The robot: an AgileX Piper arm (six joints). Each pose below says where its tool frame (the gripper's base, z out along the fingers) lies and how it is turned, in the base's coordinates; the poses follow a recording.
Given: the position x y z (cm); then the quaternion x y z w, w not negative.
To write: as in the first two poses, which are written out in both.
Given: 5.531 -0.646 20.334 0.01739 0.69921 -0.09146 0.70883
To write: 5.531 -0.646 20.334 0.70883 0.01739 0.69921 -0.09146
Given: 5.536 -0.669 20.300 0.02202 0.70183 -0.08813 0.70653
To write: 5.536 -0.669 20.300 0.70653 0.02202 0.70183 -0.08813
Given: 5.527 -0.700 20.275 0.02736 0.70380 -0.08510 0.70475
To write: 5.527 -0.700 20.275 0.70475 0.02736 0.70380 -0.08510
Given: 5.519 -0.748 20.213 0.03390 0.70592 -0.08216 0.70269
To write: 5.519 -0.748 20.213 0.70269 0.03390 0.70592 -0.08216
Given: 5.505 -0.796 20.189 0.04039 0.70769 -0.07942 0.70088
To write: 5.505 -0.796 20.189 0.70088 0.04039 0.70769 -0.07942
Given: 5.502 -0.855 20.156 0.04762 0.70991 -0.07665 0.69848
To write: 5.502 -0.855 20.156 0.69848 0.04762 0.70991 -0.07665
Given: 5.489 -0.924 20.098 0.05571 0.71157 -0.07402 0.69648
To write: 5.489 -0.924 20.098 0.69648 0.05571 0.71157 -0.07402
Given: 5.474 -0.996 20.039 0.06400 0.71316 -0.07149 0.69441
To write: 5.474 -0.996 20.039 0.69441 0.06400 0.71316 -0.07149
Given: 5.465 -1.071 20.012 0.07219 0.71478 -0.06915 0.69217
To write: 5.465 -1.071 20.012 0.69217 0.07219 0.71478 -0.06915
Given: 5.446 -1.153 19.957 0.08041 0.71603 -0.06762 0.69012
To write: 5.446 -1.153 19.957 0.69012 0.08041 0.71603 -0.06762
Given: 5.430 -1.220 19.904 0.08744 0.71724 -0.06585 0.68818
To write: 5.430 -1.220 19.904 0.68818 0.08744 0.71724 -0.06585
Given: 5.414 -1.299 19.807 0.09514 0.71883 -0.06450 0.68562
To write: 5.414 -1.299 19.807 0.68562 0.09514 0.71883 -0.06450
